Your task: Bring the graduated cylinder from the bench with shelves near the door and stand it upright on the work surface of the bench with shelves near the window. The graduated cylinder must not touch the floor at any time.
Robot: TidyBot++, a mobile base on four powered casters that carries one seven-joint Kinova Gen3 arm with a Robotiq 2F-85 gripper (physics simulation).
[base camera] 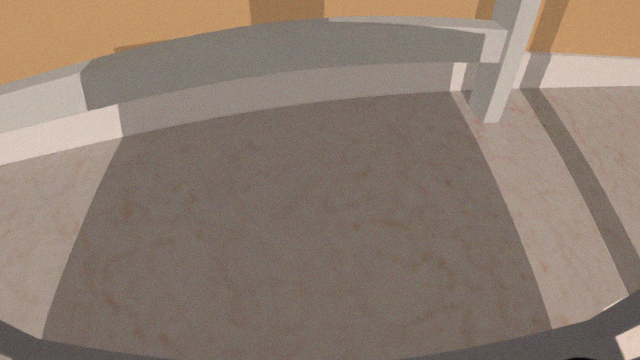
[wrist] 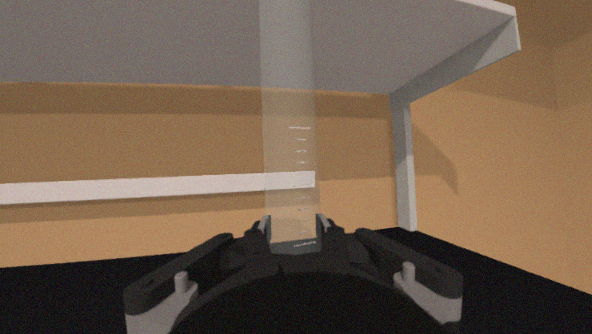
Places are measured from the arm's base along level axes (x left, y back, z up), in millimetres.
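Pixels of known places: gripper, fingertip midpoint: (wrist: 293, 224).
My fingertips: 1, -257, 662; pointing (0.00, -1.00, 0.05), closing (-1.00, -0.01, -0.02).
Ahead of a thing's pixels: the offset from my fingertips to its top centre, as dx, dy, dz. "spot": to the spot under its first point. Level surfaces: height alone.
The graduated cylinder @(spot: -1, +51, +78) (wrist: 290, 130) is a clear, upright tube with white marks in the wrist view. Its top runs out of the view and its foot is hidden behind the gripper. My gripper (wrist: 293, 224) is shut on the cylinder, with one fingertip on each side of its lower visible part. The black work surface @(dz -144) (wrist: 500, 280) of a bench lies behind and below the gripper. I cannot tell whether the cylinder's foot touches it. The cylinder and the gripper do not show in the base camera view.
A grey shelf @(dz +294) (wrist: 150, 45) hangs above, on an upright post (wrist: 405, 170) at the right. A white rail (wrist: 125, 189) runs along the tan wall (wrist: 520, 165). In the base view, a grey bench beam (base camera: 280, 55) and a leg @(spot: -329, -287, -926) (base camera: 512, 60) stand over the marbled floor @(dz -1058) (base camera: 300, 210).
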